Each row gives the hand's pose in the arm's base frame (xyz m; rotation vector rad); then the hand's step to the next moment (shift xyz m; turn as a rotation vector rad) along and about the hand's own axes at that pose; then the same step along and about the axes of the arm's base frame.
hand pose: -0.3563 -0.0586 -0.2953 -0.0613 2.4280 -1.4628
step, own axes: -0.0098 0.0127 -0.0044 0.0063 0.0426 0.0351
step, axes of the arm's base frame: 0.0096 0.0117 -0.0068 0.0089 -0.0109 -0.0537
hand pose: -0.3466 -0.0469 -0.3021 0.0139 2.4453 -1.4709
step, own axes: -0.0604 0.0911 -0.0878 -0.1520 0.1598 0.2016
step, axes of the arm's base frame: 0.0511 0.1281 -0.0252 0.2185 -0.0771 -0.1887
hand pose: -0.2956 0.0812 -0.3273 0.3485 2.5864 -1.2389
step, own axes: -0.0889 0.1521 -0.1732 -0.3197 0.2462 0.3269
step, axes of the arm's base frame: 0.1110 0.2194 0.0236 0.4190 -0.1405 -0.2727
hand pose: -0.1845 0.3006 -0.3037 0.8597 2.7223 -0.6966
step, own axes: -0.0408 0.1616 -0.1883 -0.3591 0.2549 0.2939
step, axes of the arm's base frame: 0.1181 0.1893 0.1160 0.4544 -0.1372 -0.2346
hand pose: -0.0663 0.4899 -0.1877 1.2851 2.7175 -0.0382
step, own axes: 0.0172 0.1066 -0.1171 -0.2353 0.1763 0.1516
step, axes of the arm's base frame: 0.0584 0.0904 0.1174 0.3003 -0.0807 -0.1128
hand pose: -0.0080 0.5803 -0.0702 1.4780 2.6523 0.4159
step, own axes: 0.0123 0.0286 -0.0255 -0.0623 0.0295 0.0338
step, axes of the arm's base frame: 0.0120 0.0196 0.0330 0.0641 -0.0312 -0.0284
